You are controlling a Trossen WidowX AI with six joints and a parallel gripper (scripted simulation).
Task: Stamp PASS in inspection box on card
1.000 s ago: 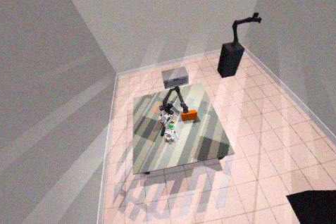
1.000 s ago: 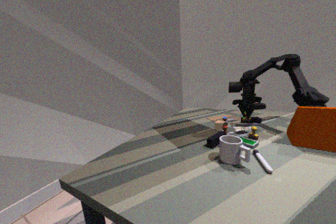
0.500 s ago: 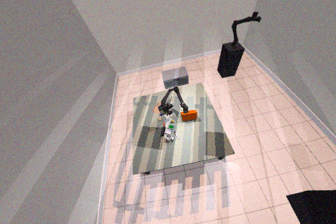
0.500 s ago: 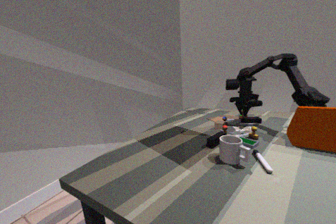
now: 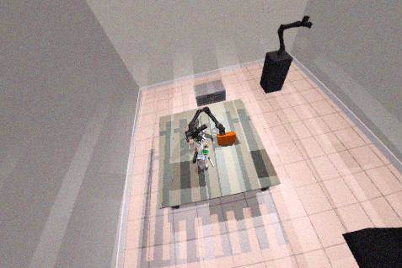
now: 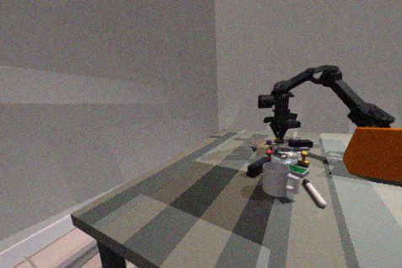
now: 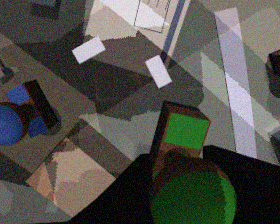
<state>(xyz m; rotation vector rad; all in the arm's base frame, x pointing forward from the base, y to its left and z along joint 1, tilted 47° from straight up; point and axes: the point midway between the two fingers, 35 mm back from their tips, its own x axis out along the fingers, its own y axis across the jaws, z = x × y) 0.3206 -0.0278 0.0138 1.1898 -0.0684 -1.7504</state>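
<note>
My gripper tip is 3 cm short of the red-topped stamp, 9 cm to the right of it and 8 cm above it. From my gripper tip the other things lie so: green-knobbed stamp: right at my gripper tip; then blue stamp: 6 cm ahead, 8 cm to the right, 8 cm below; then tan card: 6 cm behind, 6 cm to the right, 10 cm below.
</note>
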